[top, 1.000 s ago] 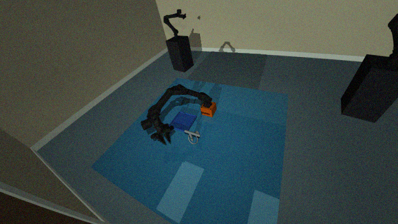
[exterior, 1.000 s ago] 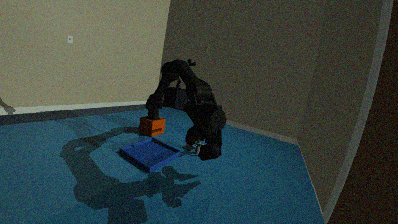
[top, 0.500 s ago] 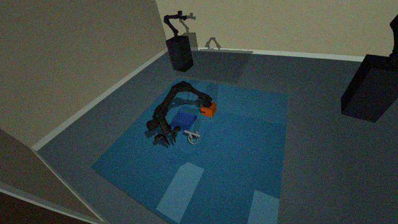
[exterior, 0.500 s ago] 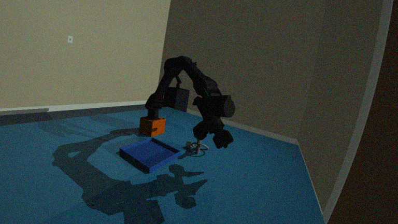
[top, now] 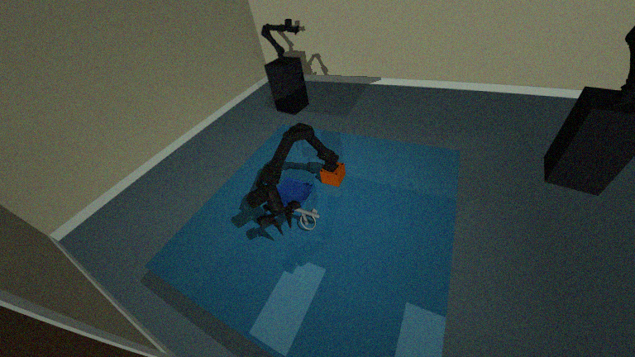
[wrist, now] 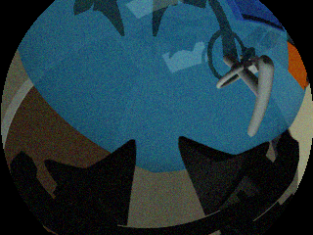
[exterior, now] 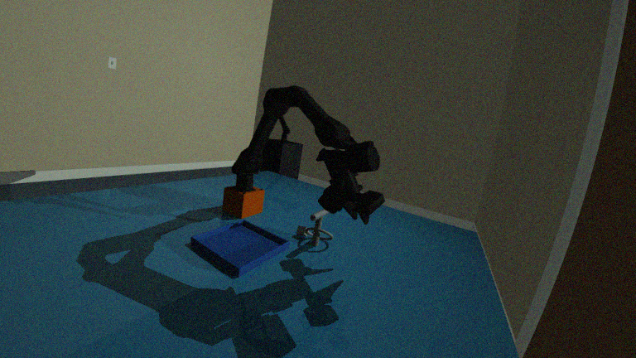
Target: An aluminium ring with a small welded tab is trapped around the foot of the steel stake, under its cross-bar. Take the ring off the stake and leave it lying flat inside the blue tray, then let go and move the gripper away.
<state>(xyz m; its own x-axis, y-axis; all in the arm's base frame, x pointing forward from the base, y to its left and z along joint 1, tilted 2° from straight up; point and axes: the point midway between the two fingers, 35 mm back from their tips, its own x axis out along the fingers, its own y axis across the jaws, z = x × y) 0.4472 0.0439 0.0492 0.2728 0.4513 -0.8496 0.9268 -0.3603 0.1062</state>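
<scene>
The aluminium ring is 14 cm behind my gripper tip and 10 cm below it. Round my gripper tip: blue tray: 24 cm behind, 20 cm to the right, 12 cm below.
</scene>
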